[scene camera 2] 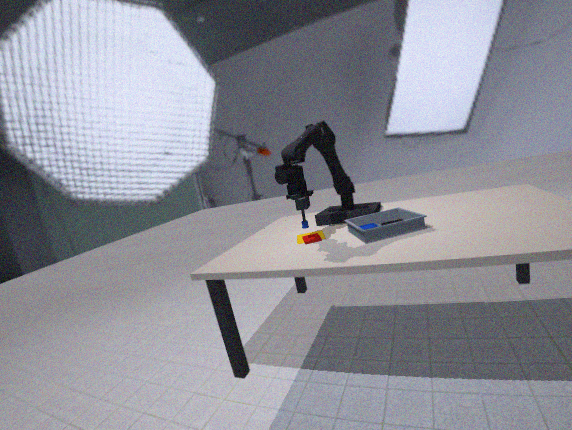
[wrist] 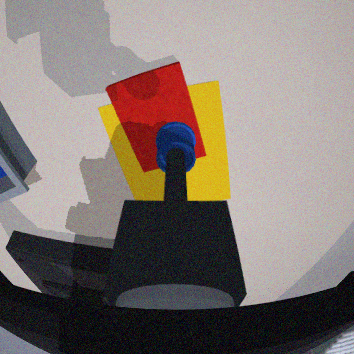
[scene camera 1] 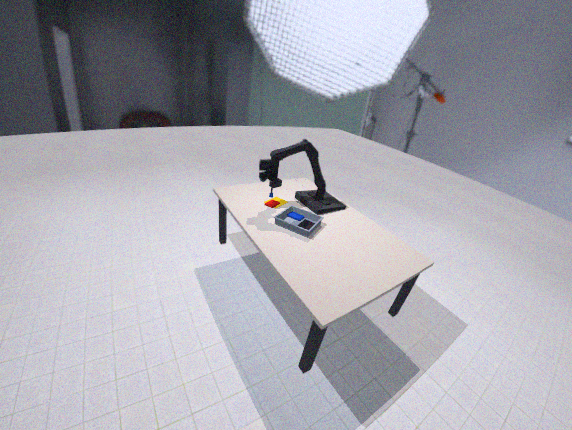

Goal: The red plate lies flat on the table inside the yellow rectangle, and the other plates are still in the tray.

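Pixels of known places: hand, tool point: (scene camera 2: 305,227) (wrist: 175,139) (scene camera 1: 271,196); arm's base, link origin: (scene camera 2: 348,208) (wrist: 91,294) (scene camera 1: 318,198).
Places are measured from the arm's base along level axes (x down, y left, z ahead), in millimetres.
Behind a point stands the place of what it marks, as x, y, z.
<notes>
The red plate (scene camera 1: 272,204) @[31, -125, 343] (scene camera 2: 312,239) @[31, -132, 365] (wrist: 150,107) @[31, -136, 345] lies flat, turned a little, partly on the yellow rectangle (scene camera 1: 281,201) @[30, -126, 278] (scene camera 2: 301,238) @[33, -187, 306] (wrist: 212,125). In the wrist view its far end sticks out past the rectangle's edge. My suction cup (scene camera 1: 271,195) (scene camera 2: 305,225) (wrist: 175,142) is blue, bears nothing and hangs above the plate and rectangle, apart from them; it hides a bit of the plate in the wrist view. The grey tray (scene camera 1: 295,228) @[12, 216, 431] (scene camera 2: 387,234) @[27, 158, 452] (wrist: 15,145) @[25, 19, 315] holds a blue plate (scene camera 1: 295,216) @[27, 88, 313] (scene camera 2: 368,226) @[27, 93, 302] and a dark plate (scene camera 1: 306,224) @[28, 198, 316] (scene camera 2: 392,222) @[30, 190, 283]. A pale patch beside them is unclear.
The tray's raised walls stand beside the yellow rectangle. The arm's black base (scene camera 1: 320,202) @[0, 53, 36] (scene camera 2: 327,215) @[-5, -94, 109] stands on the table (scene camera 1: 350,270) @[41, 630, 412] (scene camera 2: 475,225) @[41, 454, 448] behind the tray and rectangle. The arm's shadow falls across the table near the plate.
</notes>
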